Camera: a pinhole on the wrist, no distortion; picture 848 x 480 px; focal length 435.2 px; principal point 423.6 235.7 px. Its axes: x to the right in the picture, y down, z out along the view. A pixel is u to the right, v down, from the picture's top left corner.
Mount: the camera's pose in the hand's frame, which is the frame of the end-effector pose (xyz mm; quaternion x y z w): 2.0 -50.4 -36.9 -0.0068 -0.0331 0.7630 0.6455
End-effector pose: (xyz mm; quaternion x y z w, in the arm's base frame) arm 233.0 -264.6 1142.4 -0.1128 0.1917 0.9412 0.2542
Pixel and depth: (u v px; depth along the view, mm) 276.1 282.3 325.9
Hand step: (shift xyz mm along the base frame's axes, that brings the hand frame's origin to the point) 87.2 247.0 210.1
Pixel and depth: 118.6 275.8 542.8
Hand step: 192.5 562.8 306.4
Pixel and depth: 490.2 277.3 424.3
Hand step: 21.5 139.1 366.7
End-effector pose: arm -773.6 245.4 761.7 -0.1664 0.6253 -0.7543 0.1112
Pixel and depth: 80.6 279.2 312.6
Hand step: 120.0 -178.5 347.9
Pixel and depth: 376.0 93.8 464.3
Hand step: 48.9 -425.4 178.7
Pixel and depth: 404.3 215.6 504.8
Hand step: 184.2 -407.0 164.2
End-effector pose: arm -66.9 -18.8 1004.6 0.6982 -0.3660 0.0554 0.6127
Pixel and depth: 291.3 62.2 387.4
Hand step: 70.4 -388.9 -133.9
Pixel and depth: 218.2 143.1 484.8
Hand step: 80.4 -455.9 -274.8
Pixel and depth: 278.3 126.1 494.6
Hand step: 44.7 -470.8 -219.1
